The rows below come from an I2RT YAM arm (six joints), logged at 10 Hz.
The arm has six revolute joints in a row. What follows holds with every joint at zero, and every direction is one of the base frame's. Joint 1 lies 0.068 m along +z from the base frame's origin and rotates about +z. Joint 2 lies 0.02 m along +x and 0.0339 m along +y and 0.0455 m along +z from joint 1 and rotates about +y. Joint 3 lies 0.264 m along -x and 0.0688 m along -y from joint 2 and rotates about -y. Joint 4 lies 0.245 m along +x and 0.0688 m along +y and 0.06 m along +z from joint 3 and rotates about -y. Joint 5 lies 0.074 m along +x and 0.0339 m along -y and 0.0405 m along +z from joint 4 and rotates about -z. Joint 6 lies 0.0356 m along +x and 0.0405 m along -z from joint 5 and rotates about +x. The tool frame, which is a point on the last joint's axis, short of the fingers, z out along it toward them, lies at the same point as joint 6; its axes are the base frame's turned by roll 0, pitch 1.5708 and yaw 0 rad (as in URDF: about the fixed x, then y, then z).
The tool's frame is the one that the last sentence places.
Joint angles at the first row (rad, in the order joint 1, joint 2, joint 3, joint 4, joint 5, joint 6):
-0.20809, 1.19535, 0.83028, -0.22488, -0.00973, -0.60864
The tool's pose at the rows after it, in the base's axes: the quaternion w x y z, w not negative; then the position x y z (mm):
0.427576, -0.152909, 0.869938, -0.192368, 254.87, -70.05, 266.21
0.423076, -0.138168, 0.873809, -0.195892, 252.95, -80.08, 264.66
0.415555, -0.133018, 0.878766, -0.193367, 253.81, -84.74, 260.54
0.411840, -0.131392, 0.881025, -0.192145, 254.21, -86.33, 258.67
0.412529, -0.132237, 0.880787, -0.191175, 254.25, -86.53, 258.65
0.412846, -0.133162, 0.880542, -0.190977, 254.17, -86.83, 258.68
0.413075, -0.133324, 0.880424, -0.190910, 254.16, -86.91, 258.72
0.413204, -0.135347, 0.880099, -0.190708, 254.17, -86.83, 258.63
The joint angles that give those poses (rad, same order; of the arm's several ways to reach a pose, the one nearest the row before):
-0.27066, 1.19575, 0.83029, -0.22946, -0.01813, -0.60903
-0.31031, 1.20223, 0.83028, -0.22907, -0.02764, -0.60939
-0.32672, 1.21823, 0.83026, -0.23097, -0.03375, -0.60978
-0.33206, 1.22512, 0.83028, -0.23288, -0.03527, -0.61016
-0.33322, 1.22550, 0.83030, -0.23213, -0.03910, -0.61132
-0.33472, 1.22550, 0.83027, -0.23172, -0.04176, -0.61359
-0.33512, 1.22547, 0.83027, -0.23138, -0.04253, -0.61398
-0.33513, 1.22547, 0.82990, -0.23101, -0.04483, -0.61742

